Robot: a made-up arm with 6 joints. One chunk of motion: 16 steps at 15 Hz.
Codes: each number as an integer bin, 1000 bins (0 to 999) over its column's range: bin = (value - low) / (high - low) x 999, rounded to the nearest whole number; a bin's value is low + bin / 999 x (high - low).
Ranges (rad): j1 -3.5..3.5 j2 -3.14..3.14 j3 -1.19..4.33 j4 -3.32..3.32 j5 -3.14..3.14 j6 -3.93..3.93
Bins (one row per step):
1: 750 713 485 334 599 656
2: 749 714 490 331 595 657
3: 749 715 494 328 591 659
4: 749 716 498 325 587 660
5: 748 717 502 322 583 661
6: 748 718 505 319 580 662
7: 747 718 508 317 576 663
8: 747 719 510 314 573 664
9: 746 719 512 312 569 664
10: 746 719 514 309 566 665
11: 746 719 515 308 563 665
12: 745 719 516 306 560 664
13: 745 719 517 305 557 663
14: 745 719 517 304 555 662
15: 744 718 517 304 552 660
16: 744 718 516 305 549 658
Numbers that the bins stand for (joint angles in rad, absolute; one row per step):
1: 1.7553 1.3421 1.4899 -1.1000 0.6255 1.2313
2: 1.7482 1.3484 1.5175 -1.1200 0.6003 1.2392
3: 1.7482 1.3547 1.5396 -1.1399 0.5752 1.2549
4: 1.7482 1.3610 1.5617 -1.1598 0.5501 1.2628
5: 1.7412 1.3673 1.5838 -1.1798 0.5249 1.2707
6: 1.7412 1.3736 1.6004 -1.1997 0.5060 1.2785
7: 1.7342 1.3736 1.6170 -1.2130 0.4809 1.2864
8: 1.7342 1.3798 1.6280 -1.2330 0.4620 1.2943
9: 1.7272 1.3798 1.6391 -1.2462 0.4369 1.2943
10: 1.7272 1.3798 1.6501 -1.2662 0.4180 1.3021
11: 1.7272 1.3798 1.6556 -1.2728 0.3992 1.3021
12: 1.7202 1.3798 1.6612 -1.2861 0.3803 1.2943
13: 1.7202 1.3798 1.6667 -1.2928 0.3615 1.2864
14: 1.7202 1.3798 1.6667 -1.2994 0.3489 1.2785
15: 1.7132 1.3736 1.6667 -1.2994 0.3300 1.2628
16: 1.7132 1.3736 1.6612 -1.2928 0.3112 1.2471

